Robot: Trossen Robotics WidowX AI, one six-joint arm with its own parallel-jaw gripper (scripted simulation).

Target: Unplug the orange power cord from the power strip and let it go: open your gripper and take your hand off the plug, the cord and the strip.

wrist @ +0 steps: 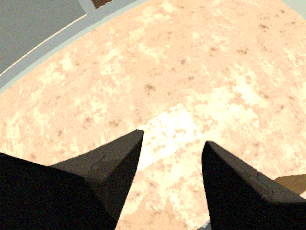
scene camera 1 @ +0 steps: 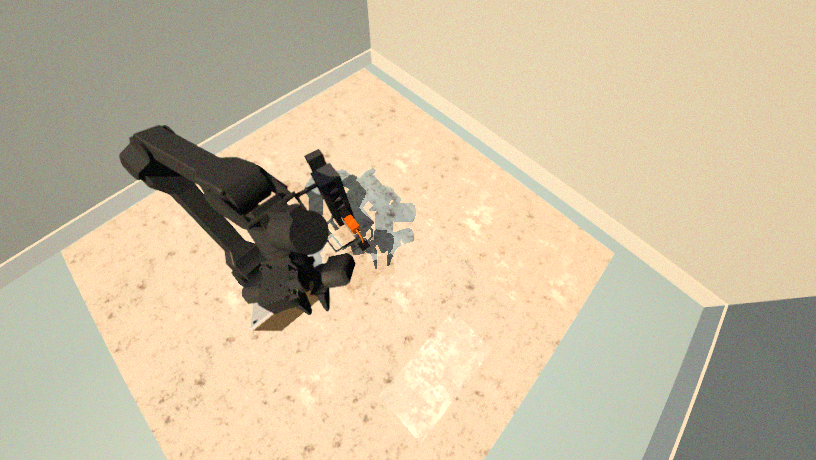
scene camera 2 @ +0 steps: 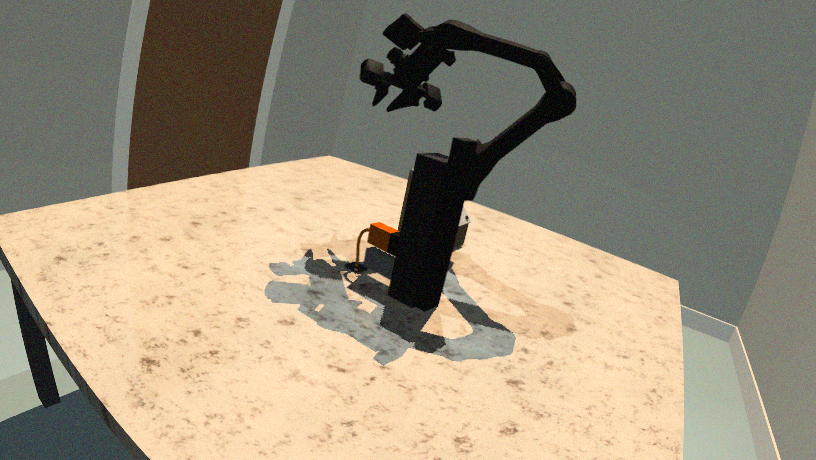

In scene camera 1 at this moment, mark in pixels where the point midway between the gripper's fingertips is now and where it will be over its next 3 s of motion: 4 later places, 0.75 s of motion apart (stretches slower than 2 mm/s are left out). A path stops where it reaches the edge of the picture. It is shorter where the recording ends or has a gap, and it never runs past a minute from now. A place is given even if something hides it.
The gripper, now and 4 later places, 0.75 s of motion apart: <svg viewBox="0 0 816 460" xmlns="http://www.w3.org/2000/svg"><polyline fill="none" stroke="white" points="319,311 360,235 355,228 353,226 355,227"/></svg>
